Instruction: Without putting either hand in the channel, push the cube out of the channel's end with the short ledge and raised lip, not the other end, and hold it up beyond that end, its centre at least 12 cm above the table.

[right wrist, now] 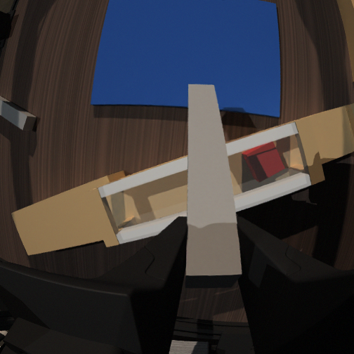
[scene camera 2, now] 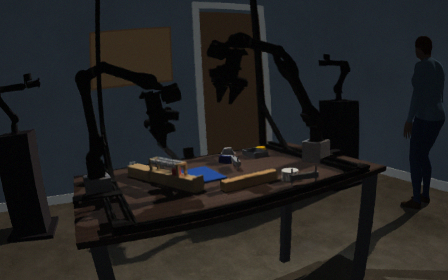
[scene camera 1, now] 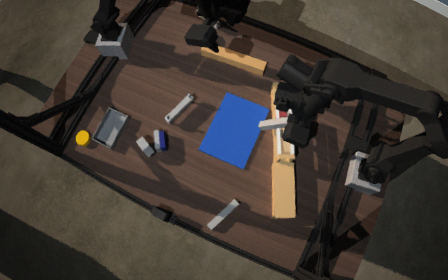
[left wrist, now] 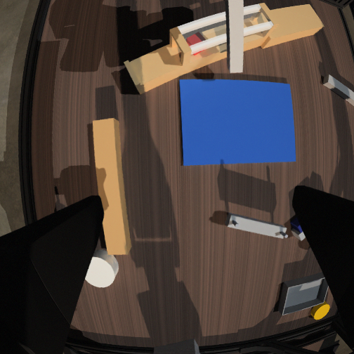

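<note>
The red cube [scene camera 1: 283, 114] [scene camera 2: 176, 171] [left wrist: 195, 44] [right wrist: 265, 162] sits inside the wooden channel [scene camera 1: 283, 190] [left wrist: 295, 25] [right wrist: 60, 220], under its two white top rails. It lies nearer the end whose ledge carries a raised lip, at the left in the left wrist view, with a wall at that end of the railed part. My right gripper [scene camera 2: 161, 145] [right wrist: 208, 225] is shut on a pale grey bar [scene camera 1: 272, 123] [left wrist: 235, 40] [right wrist: 205, 150], which it holds above the channel, crossing it. My left gripper [scene camera 2: 227, 100] [left wrist: 200, 201] is open and empty, high above the table.
A blue mat [scene camera 1: 235, 130] [left wrist: 237, 122] lies beside the channel. A long wooden block [scene camera 1: 235, 61] [left wrist: 112, 185], a white cylinder [left wrist: 102, 269], a grey handled bar [scene camera 1: 179, 108], small blocks [scene camera 1: 160, 140], a grey tray [scene camera 1: 111, 127], a yellow disc [scene camera 1: 82, 138] and a pale stick [scene camera 1: 223, 214] lie around.
</note>
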